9 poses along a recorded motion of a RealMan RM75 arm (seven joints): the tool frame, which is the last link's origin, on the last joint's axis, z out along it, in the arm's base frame.
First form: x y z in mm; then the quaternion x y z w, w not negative.
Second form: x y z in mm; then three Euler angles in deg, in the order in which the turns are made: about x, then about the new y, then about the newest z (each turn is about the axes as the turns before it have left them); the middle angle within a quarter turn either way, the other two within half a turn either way. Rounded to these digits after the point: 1 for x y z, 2 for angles.
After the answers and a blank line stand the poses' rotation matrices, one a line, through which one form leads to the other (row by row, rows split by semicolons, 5 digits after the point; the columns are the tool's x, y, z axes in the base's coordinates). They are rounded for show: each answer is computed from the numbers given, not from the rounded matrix.
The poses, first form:
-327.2 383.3 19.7 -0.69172 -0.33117 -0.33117 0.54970
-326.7 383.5 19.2 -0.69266 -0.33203 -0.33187 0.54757
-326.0 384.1 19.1 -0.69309 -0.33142 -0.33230 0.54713
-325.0 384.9 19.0 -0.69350 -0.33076 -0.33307 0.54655
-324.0 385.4 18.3 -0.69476 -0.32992 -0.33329 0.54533
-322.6 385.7 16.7 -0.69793 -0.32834 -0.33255 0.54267
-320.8 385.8 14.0 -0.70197 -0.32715 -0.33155 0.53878
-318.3 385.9 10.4 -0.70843 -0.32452 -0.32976 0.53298
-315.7 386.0 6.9 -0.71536 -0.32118 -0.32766 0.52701
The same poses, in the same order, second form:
-327.2 383.3 19.7 -100.20 5.40 -55.68
-326.7 383.5 19.2 -100.42 5.52 -55.82
-326.0 384.1 19.1 -100.45 5.62 -55.79
-325.0 384.9 19.0 -100.46 5.76 -55.79
-324.0 385.4 18.3 -100.61 5.93 -55.73
-322.6 385.7 16.7 -101.01 6.19 -55.49
-320.8 385.8 14.0 -101.59 6.49 -55.27
-318.3 385.9 10.4 -102.47 6.97 -54.82
-315.7 386.0 6.9 -103.40 7.48 -54.27

0.56130 0.82225 0.09407; 0.09407 -0.17631 0.97983; 0.82225 -0.54113 -0.17631
0.55923 0.82342 0.09613; 0.09652 -0.17984 0.97895; 0.82337 -0.53818 -0.18005
0.55947 0.82304 0.09797; 0.09579 -0.18161 0.97869; 0.82330 -0.53817 -0.18044
0.55932 0.82285 0.10041; 0.09469 -0.18376 0.97840; 0.82352 -0.53773 -0.18069
0.56014 0.82193 0.10328; 0.09492 -0.18754 0.97766; 0.82294 -0.53783 -0.18307
0.56320 0.81925 0.10783; 0.09739 -0.19540 0.97588; 0.82056 -0.53912 -0.18983
0.56609 0.81657 0.11295; 0.10203 -0.20538 0.97335; 0.81800 -0.53948 -0.19958
0.57189 0.81131 0.12130; 0.10829 -0.22123 0.96919; 0.81315 -0.54113 -0.21438
0.57896 0.80488 0.13026; 0.11416 -0.23821 0.96448; 0.80732 -0.54353 -0.22980

